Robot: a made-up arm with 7 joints.
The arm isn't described. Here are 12 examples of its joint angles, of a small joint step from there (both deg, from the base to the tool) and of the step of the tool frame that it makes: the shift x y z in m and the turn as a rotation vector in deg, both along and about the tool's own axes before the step.
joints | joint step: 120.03 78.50 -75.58 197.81 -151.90 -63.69 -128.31 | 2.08 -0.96 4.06 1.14 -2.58 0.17 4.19
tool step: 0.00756 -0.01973 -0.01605 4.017 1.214 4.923
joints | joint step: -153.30 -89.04 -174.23 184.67 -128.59 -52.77 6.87 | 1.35 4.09 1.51 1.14 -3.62 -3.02 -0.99
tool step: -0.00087 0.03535 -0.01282 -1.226 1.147 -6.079
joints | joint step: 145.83 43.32 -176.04 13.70 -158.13 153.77 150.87 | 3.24 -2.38 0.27 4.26 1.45 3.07 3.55
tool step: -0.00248 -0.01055 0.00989 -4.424 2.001 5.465
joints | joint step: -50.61 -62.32 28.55 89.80 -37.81 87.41 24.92 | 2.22 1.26 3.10 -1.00 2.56 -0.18 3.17
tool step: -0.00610 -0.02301 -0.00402 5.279 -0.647 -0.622
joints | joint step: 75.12 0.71 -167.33 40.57 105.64 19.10 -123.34 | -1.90 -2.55 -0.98 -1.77 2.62 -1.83 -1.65
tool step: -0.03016 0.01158 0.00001 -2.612 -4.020 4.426
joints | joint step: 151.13 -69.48 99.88 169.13 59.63 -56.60 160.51 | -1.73 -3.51 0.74 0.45 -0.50 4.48 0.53
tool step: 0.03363 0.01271 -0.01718 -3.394 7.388 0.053
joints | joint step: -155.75 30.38 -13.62 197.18 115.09 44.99 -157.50 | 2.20 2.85 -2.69 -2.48 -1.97 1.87 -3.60
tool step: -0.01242 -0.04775 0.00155 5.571 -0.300 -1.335
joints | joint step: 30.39 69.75 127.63 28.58 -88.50 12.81 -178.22 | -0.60 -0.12 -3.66 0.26 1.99 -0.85 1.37
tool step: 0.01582 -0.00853 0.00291 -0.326 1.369 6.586
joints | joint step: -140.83 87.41 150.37 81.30 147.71 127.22 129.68 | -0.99 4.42 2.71 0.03 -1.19 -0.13 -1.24
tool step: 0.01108 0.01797 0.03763 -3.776 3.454 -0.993
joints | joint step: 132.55 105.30 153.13 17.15 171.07 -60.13 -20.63 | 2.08 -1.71 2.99 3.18 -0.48 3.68 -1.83
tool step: -0.01886 -0.00967 -0.00347 2.873 -3.953 -4.555
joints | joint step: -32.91 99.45 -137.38 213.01 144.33 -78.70 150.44 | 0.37 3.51 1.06 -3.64 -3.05 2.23 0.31
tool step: 0.01694 0.00533 -0.00923 -1.805 1.696 -1.440
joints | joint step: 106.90 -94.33 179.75 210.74 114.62 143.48 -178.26 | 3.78 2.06 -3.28 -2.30 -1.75 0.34 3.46
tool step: -0.02341 -0.01294 0.02428 0.356 4.812 7.085
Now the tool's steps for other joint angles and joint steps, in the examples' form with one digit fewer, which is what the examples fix.
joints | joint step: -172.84 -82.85 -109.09 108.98 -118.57 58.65 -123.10 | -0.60 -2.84 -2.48 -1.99 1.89 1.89 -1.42
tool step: 0.0399 0.0064 0.0253 0.19 6.35 -2.64
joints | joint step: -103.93 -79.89 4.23 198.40 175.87 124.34 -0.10 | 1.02 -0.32 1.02 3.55 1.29 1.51 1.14
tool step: -0.0041 -0.0163 0.0232 0.75 -5.38 -1.34
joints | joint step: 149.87 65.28 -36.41 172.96 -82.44 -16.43 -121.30 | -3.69 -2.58 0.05 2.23 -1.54 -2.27 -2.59
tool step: 0.0077 -0.0394 -0.0114 2.51 -0.65 -5.99
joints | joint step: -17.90 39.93 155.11 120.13 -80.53 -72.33 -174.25 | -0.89 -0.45 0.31 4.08 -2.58 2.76 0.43
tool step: -0.0010 -0.0032 0.0083 -1.70 2.33 -4.32
